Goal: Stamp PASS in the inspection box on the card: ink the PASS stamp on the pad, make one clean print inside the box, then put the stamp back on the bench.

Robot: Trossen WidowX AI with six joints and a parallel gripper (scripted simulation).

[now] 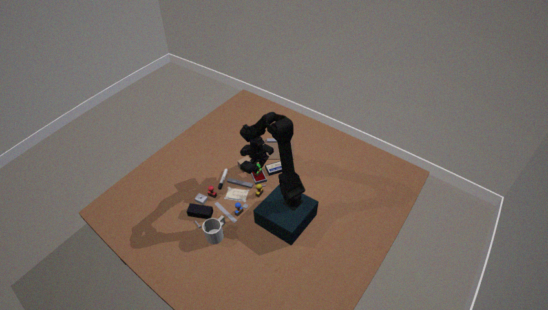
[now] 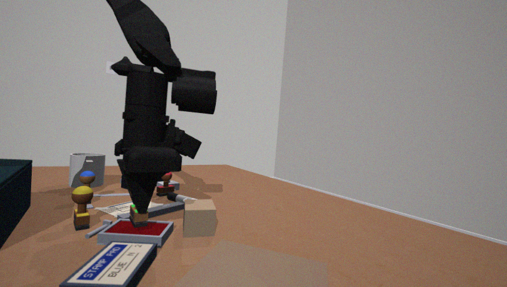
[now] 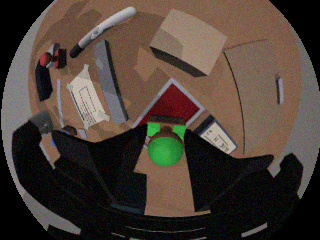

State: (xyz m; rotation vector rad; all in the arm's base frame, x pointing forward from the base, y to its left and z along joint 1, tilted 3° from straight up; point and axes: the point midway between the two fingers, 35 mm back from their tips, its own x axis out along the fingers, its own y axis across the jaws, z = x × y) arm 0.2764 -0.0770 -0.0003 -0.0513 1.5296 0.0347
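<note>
The red ink pad lies 4 cm below my gripper tip. Round my gripper tip: tan block: 9 cm ahead, 1 cm to the right, 2 cm below; green-knobbed stamp: right at my gripper tip; blue pad tin: 3 cm behind, 9 cm to the right, 3 cm below.
</note>
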